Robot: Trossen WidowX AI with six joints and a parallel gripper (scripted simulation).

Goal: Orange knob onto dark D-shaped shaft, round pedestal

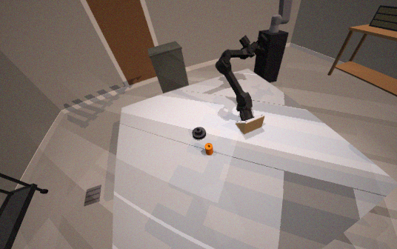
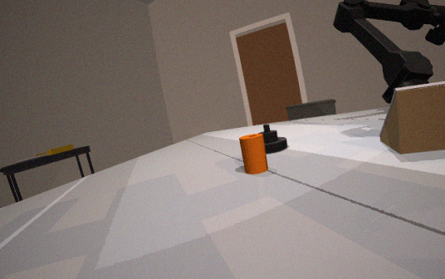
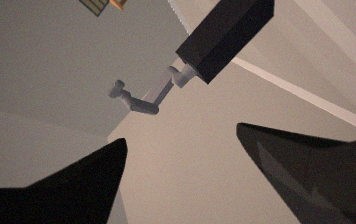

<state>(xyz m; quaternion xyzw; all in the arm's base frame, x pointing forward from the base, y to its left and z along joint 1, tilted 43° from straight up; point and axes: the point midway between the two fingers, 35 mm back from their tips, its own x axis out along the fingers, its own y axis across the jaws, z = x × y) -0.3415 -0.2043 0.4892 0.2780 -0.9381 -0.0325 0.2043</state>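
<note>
My gripper tip is 63 cm short of the orange knob, 62 cm to the right of it and 28 cm above it. Round my gripper tip: round pedestal (65 cm ahead, 48 cm to the left, 27 cm below).
</note>
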